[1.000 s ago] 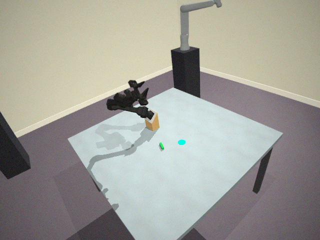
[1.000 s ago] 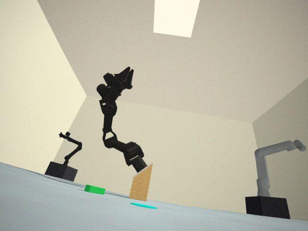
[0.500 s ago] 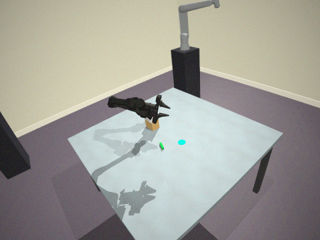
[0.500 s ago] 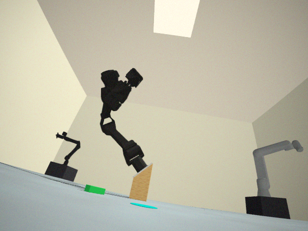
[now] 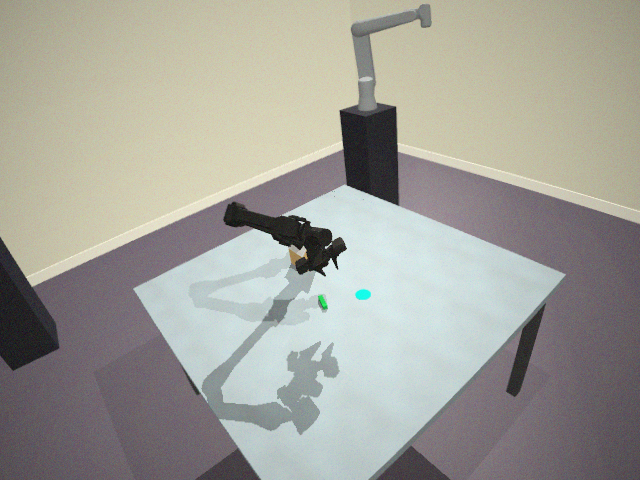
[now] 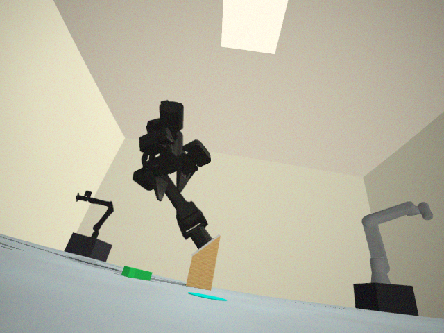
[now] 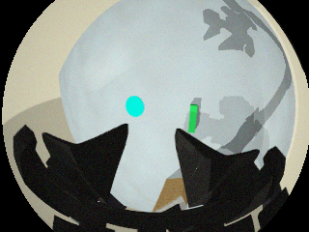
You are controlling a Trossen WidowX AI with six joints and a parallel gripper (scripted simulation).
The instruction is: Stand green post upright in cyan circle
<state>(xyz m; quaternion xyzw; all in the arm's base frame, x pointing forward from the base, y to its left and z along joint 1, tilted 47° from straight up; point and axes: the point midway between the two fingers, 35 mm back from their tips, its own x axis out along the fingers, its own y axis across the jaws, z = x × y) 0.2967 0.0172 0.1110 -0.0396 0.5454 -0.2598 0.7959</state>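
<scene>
The green post is 150 mm below my gripper tip, 40 mm behind it and 30 mm to the right of it. Also, from my gripper tip: cyan circle 160 mm below, 120 mm to the left, 20 mm ahead.
</scene>
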